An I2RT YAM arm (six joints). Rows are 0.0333 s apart.
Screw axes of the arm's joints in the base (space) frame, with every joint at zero. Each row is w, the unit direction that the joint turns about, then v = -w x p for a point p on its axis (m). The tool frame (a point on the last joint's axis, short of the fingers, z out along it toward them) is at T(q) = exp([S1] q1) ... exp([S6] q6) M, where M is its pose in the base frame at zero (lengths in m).
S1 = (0, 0, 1, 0.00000, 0.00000, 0.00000)
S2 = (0, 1, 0, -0.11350, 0.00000, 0.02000)
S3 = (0, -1, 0, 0.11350, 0.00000, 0.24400)
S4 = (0, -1, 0, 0.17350, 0.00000, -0.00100)
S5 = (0, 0, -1, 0.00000, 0.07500, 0.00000)
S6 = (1, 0, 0, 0.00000, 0.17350, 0.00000)
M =
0 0 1 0.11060
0 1 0 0.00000
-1 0 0 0.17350
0 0 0 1
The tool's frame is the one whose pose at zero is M.
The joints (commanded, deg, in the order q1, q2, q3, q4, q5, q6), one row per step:
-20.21, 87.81, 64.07, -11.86, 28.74, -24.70
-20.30, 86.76, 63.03, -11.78, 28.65, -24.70
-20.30, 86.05, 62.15, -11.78, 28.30, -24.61
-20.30, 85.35, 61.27, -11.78, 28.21, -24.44
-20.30, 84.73, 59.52, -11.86, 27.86, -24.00
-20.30, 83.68, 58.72, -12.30, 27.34, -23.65
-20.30, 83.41, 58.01, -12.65, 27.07, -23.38
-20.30, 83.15, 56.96, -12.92, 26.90, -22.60
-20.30, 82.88, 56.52, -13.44, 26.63, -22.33
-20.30, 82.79, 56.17, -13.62, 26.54, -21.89
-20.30, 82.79, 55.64, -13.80, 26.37, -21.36
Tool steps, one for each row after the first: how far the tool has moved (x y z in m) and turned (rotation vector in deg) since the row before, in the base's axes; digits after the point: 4 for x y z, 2 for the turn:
-0.0046, 0.0012, -0.0001, 0.02, -0.10, -0.02
-0.0032, 0.0014, -0.0013, 0.30, 0.03, 0.24
-0.0033, 0.0013, -0.0013, 0.20, 0.03, -0.01
-0.0046, 0.0019, -0.0070, 0.84, 0.76, 0.05
-0.0043, 0.0019, 0.0002, 0.54, -0.17, 0.23
-0.0022, 0.0010, -0.0032, 0.56, 0.50, 0.07
-0.0029, 0.0012, -0.0051, 0.85, 0.44, -0.30
-0.0020, 0.0009, -0.0019, 0.53, 0.41, 0.06
-0.0011, 0.0005, -0.0018, 0.42, 0.10, -0.18
-0.0012, 0.0006, -0.0033, 0.61, 0.28, -0.18

